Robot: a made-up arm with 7 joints. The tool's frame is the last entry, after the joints. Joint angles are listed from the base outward. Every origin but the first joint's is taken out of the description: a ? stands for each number. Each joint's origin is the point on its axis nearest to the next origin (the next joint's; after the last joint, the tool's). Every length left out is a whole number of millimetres.
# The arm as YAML. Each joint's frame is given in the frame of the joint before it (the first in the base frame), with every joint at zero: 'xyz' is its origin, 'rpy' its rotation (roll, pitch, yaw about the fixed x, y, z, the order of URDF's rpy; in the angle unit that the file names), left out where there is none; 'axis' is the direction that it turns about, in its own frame. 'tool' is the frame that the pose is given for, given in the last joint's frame.
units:
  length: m
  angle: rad
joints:
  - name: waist
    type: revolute
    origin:
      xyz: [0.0, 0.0, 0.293]
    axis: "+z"
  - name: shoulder
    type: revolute
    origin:
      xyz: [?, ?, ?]
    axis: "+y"
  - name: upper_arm
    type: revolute
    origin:
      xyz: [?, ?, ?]
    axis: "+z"
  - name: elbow
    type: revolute
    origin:
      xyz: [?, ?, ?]
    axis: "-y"
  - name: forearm
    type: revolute
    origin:
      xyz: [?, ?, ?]
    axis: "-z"
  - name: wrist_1
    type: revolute
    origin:
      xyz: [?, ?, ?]
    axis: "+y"
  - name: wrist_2
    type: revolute
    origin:
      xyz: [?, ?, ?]
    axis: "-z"
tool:
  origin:
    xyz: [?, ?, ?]
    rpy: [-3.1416, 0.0, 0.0]
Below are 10 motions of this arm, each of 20 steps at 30 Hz.
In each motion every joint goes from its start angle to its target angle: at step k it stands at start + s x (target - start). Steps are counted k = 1, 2, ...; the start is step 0. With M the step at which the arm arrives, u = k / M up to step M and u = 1 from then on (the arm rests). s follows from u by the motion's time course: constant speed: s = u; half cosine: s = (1 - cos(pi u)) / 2; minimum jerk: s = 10 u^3 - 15 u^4 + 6 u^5.
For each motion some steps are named. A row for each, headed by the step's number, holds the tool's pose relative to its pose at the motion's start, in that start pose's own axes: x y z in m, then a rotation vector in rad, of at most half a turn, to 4 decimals.
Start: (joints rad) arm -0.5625 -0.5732 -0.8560 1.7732 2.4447 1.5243 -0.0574
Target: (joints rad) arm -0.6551 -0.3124 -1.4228 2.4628 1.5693 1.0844 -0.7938
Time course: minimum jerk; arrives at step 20
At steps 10, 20:
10: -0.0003 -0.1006 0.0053 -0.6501 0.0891 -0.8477
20: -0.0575 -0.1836 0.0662 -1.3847 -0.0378 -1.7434

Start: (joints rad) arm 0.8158 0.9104 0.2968 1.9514 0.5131 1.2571 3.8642
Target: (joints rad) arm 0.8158 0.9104 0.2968 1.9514 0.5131 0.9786 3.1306
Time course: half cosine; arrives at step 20
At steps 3, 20:
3: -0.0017 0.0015 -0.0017 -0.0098 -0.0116 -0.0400
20: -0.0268 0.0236 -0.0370 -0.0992 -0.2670 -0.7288

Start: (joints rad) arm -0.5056 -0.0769 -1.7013 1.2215 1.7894 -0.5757 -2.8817
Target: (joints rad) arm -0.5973 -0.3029 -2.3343 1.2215 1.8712 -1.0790 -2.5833
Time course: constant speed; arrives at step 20
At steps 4, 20:
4: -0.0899 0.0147 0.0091 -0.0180 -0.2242 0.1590
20: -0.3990 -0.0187 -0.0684 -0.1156 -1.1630 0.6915

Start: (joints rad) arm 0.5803 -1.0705 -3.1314 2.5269 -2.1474 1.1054 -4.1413
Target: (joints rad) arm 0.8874 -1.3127 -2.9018 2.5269 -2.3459 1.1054 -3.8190
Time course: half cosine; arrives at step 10
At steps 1, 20:
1: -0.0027 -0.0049 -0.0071 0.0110 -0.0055 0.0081
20: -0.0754 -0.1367 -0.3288 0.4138 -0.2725 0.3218

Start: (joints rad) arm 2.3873 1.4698 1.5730 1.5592 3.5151 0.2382 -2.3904
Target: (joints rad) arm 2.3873 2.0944 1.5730 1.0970 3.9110 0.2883 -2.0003
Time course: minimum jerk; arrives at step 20
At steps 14, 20:
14: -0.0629 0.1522 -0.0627 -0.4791 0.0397 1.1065
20: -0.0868 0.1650 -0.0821 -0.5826 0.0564 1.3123

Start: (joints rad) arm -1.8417 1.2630 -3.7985 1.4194 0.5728 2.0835 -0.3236
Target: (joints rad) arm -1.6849 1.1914 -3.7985 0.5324 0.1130 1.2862 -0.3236
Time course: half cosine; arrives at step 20
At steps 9, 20:
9: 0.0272 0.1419 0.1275 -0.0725 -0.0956 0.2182
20: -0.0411 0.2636 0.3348 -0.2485 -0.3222 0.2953

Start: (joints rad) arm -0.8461 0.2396 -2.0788 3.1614 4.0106 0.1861 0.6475
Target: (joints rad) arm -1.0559 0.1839 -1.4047 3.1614 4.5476 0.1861 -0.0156
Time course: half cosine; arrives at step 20
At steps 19, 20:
19: -0.0217 0.0277 0.0097 0.2273 -0.1050 0.3118
20: -0.0221 0.0279 0.0098 0.2286 -0.1054 0.3137

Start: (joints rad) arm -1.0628 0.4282 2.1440 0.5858 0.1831 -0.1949 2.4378
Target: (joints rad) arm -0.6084 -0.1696 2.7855 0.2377 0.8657 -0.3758 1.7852
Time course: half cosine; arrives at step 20
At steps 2, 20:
2: 0.0024 0.0137 0.0041 -0.0140 0.0100 -0.0256
20: 0.3120 0.3458 -0.0348 -0.4365 0.4270 -1.1903

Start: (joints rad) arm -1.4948 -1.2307 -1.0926 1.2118 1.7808 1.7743 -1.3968
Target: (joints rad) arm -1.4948 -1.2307 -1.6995 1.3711 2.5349 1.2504 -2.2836
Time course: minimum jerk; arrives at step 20
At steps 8, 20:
8: 0.0884 -0.0093 -0.1295 -0.3137 0.3002 -0.4200
20: 0.1767 -0.1571 -0.4246 -1.1835 0.7230 -1.1752

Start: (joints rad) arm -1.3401 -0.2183 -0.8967 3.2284 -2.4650 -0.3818 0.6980
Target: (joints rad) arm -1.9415 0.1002 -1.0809 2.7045 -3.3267 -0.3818 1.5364
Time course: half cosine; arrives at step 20
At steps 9, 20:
9: 0.0058 -0.1899 -0.0020 0.4003 -0.0202 -0.2875
20: -0.1474 -0.3474 -0.0937 0.8464 -0.2393 -0.7596

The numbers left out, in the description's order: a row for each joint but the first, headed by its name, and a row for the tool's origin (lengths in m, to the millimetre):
shoulder: 0.0 0.0 0.0
upper_arm: 0.0 0.0 0.216
elbow: 0.07 0.0 0.0
forearm: 0.086 0.0 -0.382
wrist_1: 0.0 0.0 0.0
wrist_2: 0.114 0.0 -0.146
tool: 0.0 0.0 0.0

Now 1 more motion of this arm.
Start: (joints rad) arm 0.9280 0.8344 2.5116 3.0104 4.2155 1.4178 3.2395
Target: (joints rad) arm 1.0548 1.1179 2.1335 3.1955 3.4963 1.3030 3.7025
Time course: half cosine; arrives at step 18
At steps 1, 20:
1: 0.0006 -0.0018 0.0019 0.0077 0.0015 0.0037
20: 0.1067 -0.1974 0.1568 1.0244 -0.0025 0.1882

